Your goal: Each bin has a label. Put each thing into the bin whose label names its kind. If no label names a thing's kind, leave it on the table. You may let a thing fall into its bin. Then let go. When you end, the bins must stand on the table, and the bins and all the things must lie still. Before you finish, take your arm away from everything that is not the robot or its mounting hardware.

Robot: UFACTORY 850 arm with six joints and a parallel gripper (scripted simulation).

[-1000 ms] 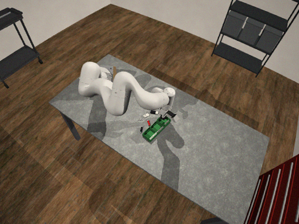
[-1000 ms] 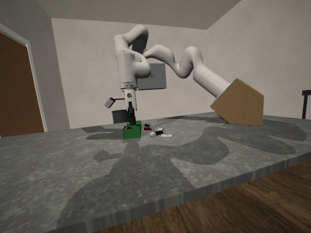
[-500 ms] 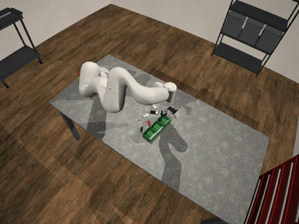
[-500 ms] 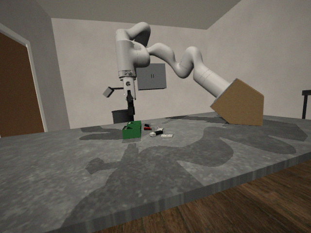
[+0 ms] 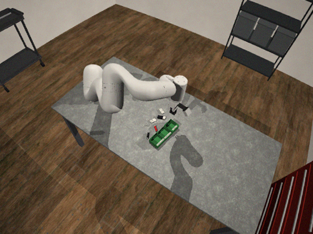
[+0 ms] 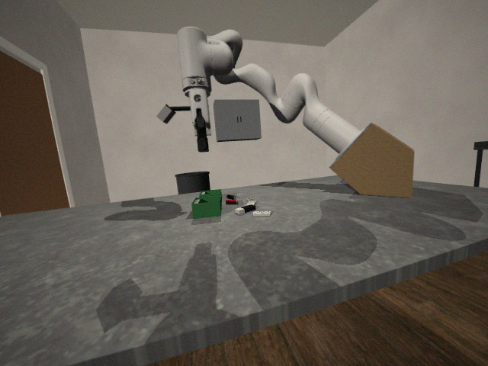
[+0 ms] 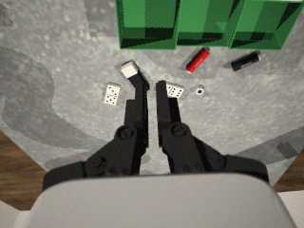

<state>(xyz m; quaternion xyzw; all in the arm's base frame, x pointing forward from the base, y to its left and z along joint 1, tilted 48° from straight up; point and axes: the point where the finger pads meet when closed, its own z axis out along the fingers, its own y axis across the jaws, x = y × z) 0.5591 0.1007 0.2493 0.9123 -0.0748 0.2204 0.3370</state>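
Now: hand 170 mm past the white ring, 50 mm to the left of it and 210 mm above it. From my hand the other things lie so: black battery (140 mm behind, 140 mm to the right, 210 mm below); red cylinder (100 mm behind, 50 mm to the right, 210 mm below).
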